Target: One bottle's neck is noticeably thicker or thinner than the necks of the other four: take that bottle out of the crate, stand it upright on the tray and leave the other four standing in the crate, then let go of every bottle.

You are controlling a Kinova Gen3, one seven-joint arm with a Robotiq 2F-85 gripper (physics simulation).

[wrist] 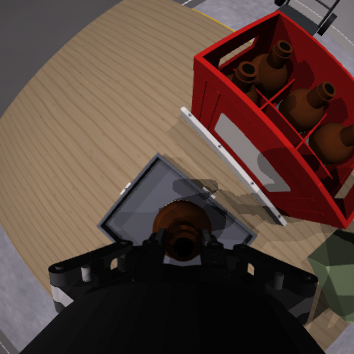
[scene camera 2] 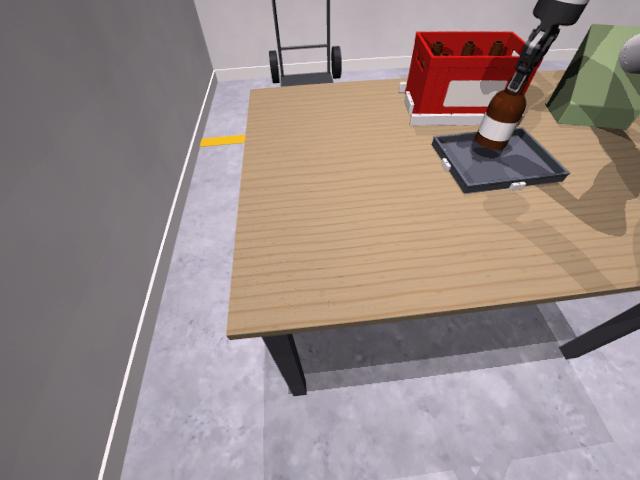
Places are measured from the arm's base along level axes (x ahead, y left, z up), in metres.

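Where they show: gripper, fingertip midpoint: (wrist: 182,237) (scene camera 2: 515,87); arm's base, link origin: (scene camera 2: 637,53).
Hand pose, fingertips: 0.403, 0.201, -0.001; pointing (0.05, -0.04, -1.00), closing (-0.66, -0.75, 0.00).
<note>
Things, the pixels of their top centre, and the offset from my fingertips, as dx, dy, dz. "pt": a spot on its surface instead.
- brown bottle, top centre: (wrist: 179,247) (scene camera 2: 521,74) +0.001, +0.002, +0.027
- dark grey tray, top centre: (wrist: 174,233) (scene camera 2: 498,153) -0.013, +0.033, -0.143
- red crate, top centre: (wrist: 319,95) (scene camera 2: 475,43) +0.013, -0.237, +0.006
- far left corner, surface spot: (wrist: 272,72) pt +0.086, -0.260, -0.045
- white strip, surface spot: (wrist: 232,162) pt +0.018, -0.136, -0.139
My gripper (scene camera 2: 515,85) (wrist: 182,237) is shut on the neck of a brown bottle (scene camera 2: 498,127) (wrist: 181,217) with a white label. The bottle is over the dark grey tray (scene camera 2: 488,187) (wrist: 134,212), base down, and looks slanted in the scene view. A shadow lies under its base, which looks slightly above the tray floor; contact is hard to tell. The red crate (scene camera 2: 431,87) (wrist: 207,100) stands behind the tray. Several brown bottles stand in its compartments, among them one at the far left corner (wrist: 272,72), one in the middle (wrist: 302,107) and one farther right (wrist: 332,142).
A white strip (scene camera 2: 444,119) (wrist: 232,162) runs along the crate's front base. A green angular block (scene camera 2: 594,82) (wrist: 340,272) stands right of crate and tray. Small white clips (scene camera 2: 517,186) sit at the tray's edges. A hand truck (scene camera 2: 306,79) (wrist: 300,20) stands beyond the table.
</note>
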